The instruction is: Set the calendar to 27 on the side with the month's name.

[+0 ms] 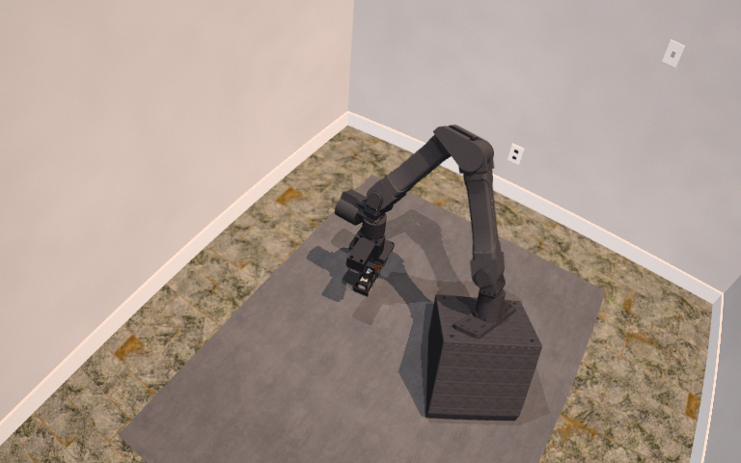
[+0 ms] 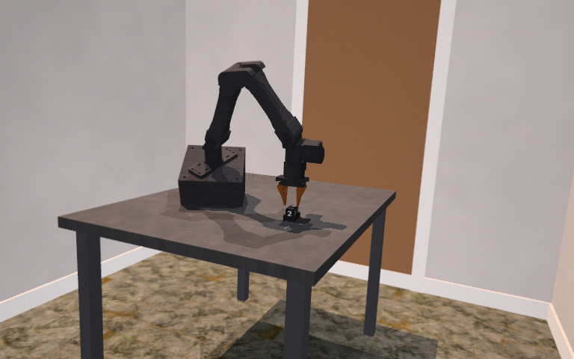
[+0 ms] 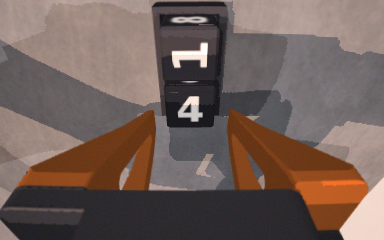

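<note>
Right now my hand is 3 cm above the black cube. Also, from my hand: black digit cube (3 cm to the left, 3 cm below, 1 cm behind); then black tray (5 cm below, 2 cm to the left, 1 cm behind).
</note>
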